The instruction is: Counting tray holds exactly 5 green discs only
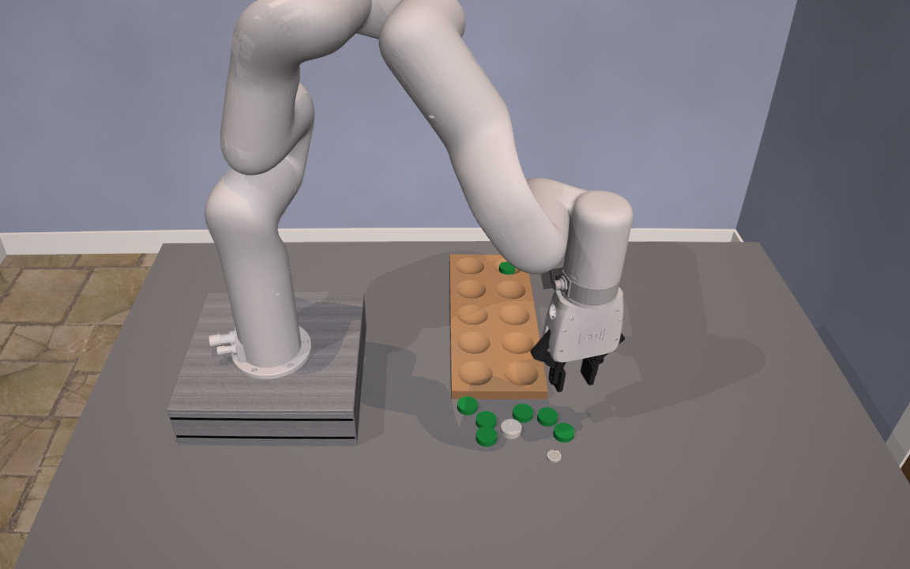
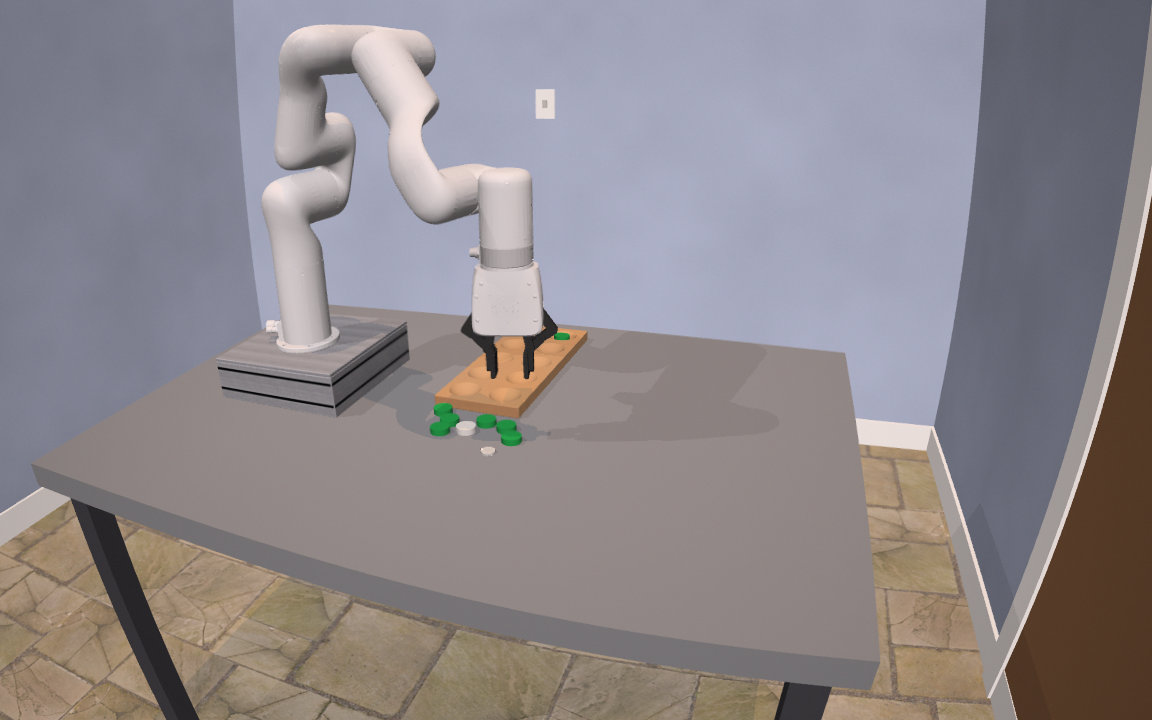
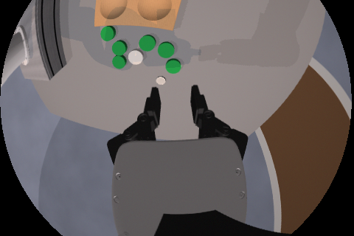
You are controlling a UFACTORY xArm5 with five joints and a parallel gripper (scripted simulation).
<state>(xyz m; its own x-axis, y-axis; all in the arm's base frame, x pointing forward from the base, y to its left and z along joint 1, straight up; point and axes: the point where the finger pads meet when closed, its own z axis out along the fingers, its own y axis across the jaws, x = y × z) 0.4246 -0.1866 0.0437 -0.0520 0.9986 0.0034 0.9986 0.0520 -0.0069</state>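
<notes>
Right now my hand is 3 cm past the smaller white disc, 5 cm to the left of it and 12 cm above it. From my hand the other things lie so: wooden counting tray: 4 cm behind, 27 cm to the left, 11 cm below.
</notes>
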